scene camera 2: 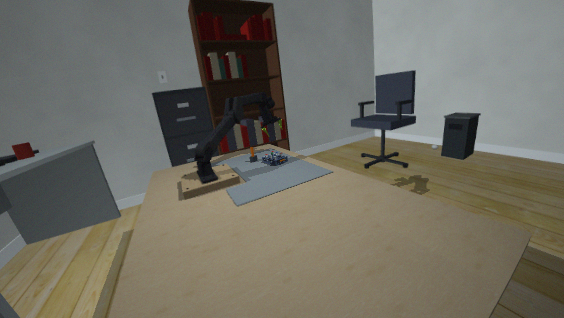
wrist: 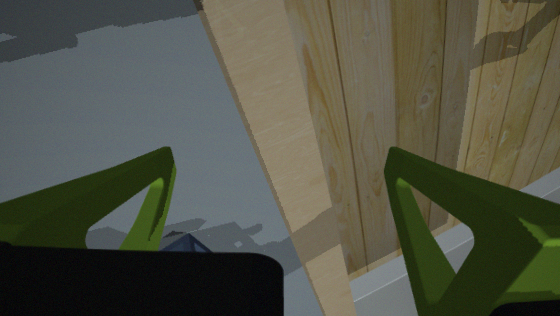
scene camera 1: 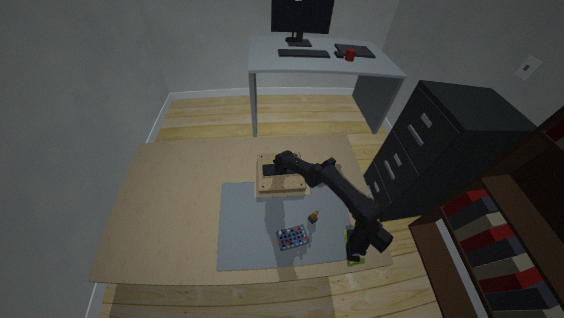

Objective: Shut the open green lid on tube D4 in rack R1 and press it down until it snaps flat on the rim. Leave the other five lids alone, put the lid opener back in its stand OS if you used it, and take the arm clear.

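Places are measured from the arm's base along level axes (x back, y right, z up), in millimetres.
Pixels of known places: gripper, fingertip midpoint: (scene camera 2: 275, 133) (wrist: 280, 158) (scene camera 1: 348, 255); arm's base, origin of the base link: (scene camera 2: 206, 175) (scene camera 1: 280, 169).
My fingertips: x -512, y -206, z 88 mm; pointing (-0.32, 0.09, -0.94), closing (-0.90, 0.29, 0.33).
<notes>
For each thing: its top centre in the pictures, then the offset to it from my fingertips. "spot": a spot on its surface instead. Level surfaces: height alone.
- Rack R1, middle of its top: (scene camera 1: 291, 235) (scene camera 2: 274, 151) dx +134, dy +206, dz -57 mm
- blue corner, surface spot: (wrist: 187, 244) spot: dx +105, dy +133, dz -106 mm
- orange lid opener, middle of its top: (scene camera 1: 315, 213) (scene camera 2: 251, 147) dx +216, dy +87, dz -35 mm
- grey mat, its level: dz -120 mm
- table, its level: dz -123 mm
Rack R1 (scene camera 1: 295, 247) (scene camera 2: 274, 163) is a small dark blue tube rack with coloured lids; in the wrist view a blue corner (wrist: 187, 244) shows above the black gripper body. The lids are too small to tell which is D4 or how its green lid stands. The orange lid opener (scene camera 1: 314, 214) (scene camera 2: 252, 151) stands upright in its dark stand OS (scene camera 1: 312, 219) (scene camera 2: 253, 159), beside the rack on the arm base's side. My gripper (scene camera 1: 351, 248) (scene camera 2: 274, 132) (wrist: 280, 158) is open and empty, its green fingers wide apart, raised high and off to the rack's side, near the table edge.
The grey mat (scene camera 1: 242, 225) (scene camera 2: 300, 172) (wrist: 125, 100) lies under rack and stand. The arm's wooden base (scene camera 1: 280, 189) (scene camera 2: 212, 186) is on the table (scene camera 1: 165, 200) (scene camera 2: 320, 240) (wrist: 270, 125). A dark filing cabinet (scene camera 1: 480, 110) (scene camera 2: 182, 107) and a bookshelf stand beyond the table.
</notes>
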